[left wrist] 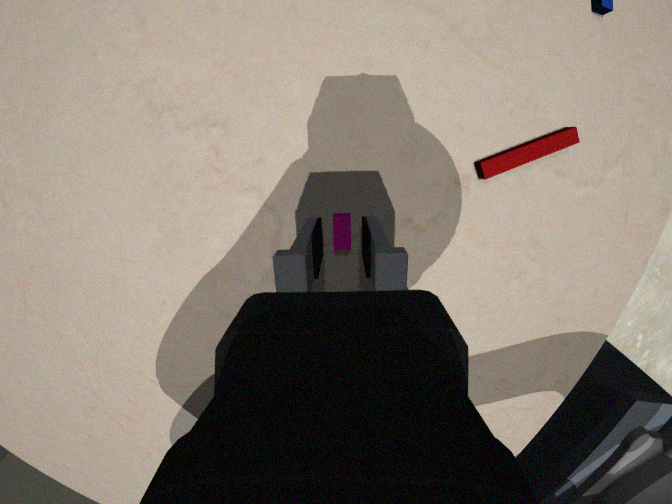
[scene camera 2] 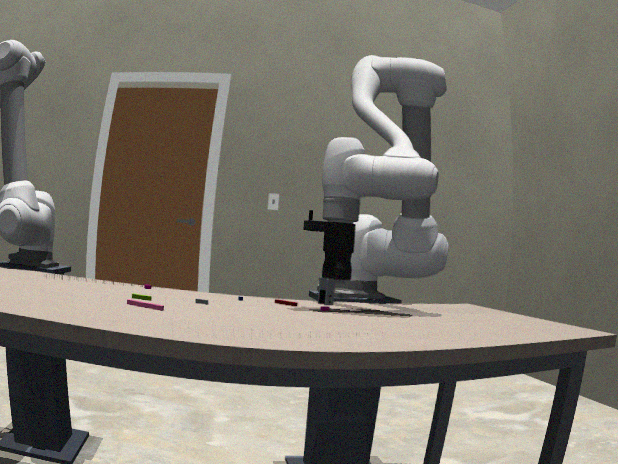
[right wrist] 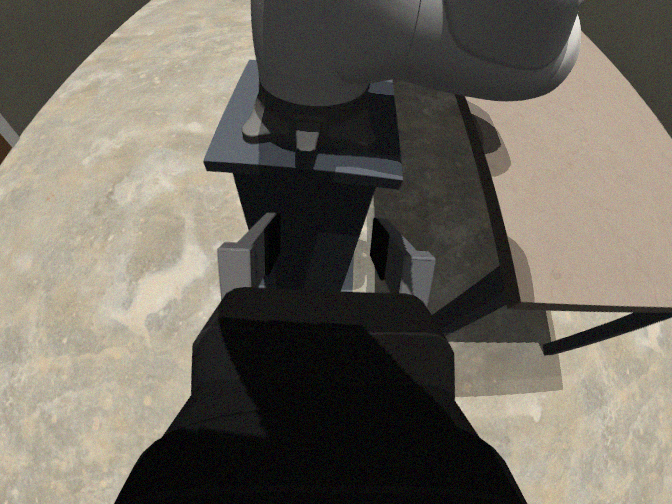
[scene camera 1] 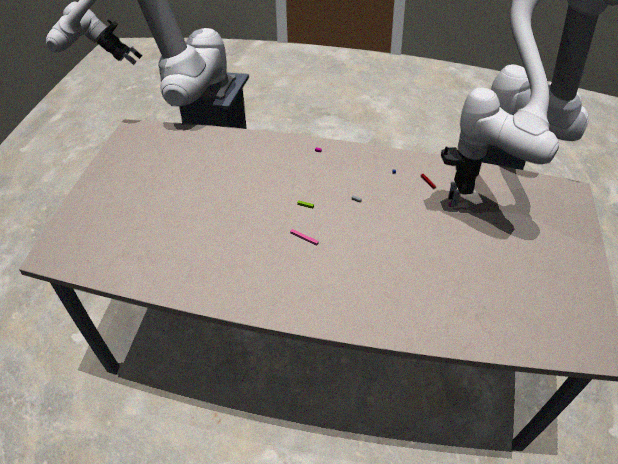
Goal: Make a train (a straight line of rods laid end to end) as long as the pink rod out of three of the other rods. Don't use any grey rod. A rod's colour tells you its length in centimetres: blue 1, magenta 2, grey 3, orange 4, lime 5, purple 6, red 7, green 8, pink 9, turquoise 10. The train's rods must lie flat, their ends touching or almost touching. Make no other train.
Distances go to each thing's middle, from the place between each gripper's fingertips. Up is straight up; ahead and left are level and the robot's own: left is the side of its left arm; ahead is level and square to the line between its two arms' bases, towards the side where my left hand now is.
Scene:
Now: left hand [scene camera 2: 325,304] 90 mm past the red rod [left wrist: 498,163], 80 mm to the left of it and 30 mm above it.
My right hand is 125 cm to the right of the red rod, 37 cm short of it and 15 cm above it.

